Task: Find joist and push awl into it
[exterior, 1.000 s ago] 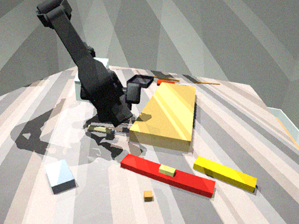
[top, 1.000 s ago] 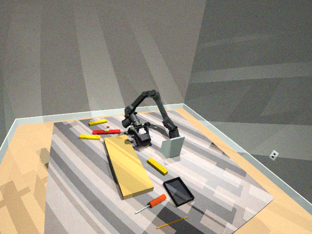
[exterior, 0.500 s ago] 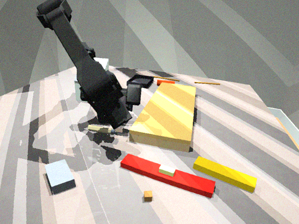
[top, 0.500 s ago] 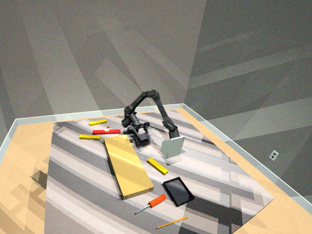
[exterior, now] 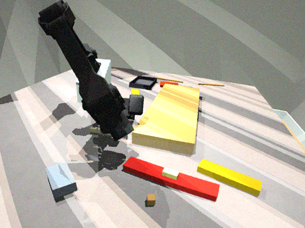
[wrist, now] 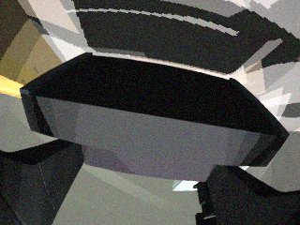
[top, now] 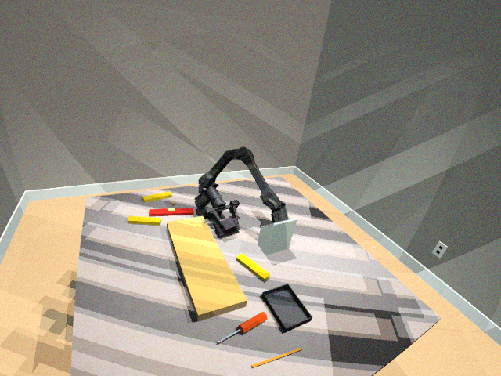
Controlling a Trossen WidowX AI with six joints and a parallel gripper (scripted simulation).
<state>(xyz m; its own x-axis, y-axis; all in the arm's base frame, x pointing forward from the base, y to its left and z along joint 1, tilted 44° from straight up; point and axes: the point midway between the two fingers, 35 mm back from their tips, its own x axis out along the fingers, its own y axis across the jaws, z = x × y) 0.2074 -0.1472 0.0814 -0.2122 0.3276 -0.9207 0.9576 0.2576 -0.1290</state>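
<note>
The awl lies 30 mm ahead of my gripper tip, 100 mm to the right of it and 60 mm below it. The rest, counted from my gripper tip: stud finder 10 mm behind; red level 250 mm ahead, 220 mm to the right, 50 mm below; grey-blue block 20 mm ahead, 330 mm to the right, 50 mm below.
</note>
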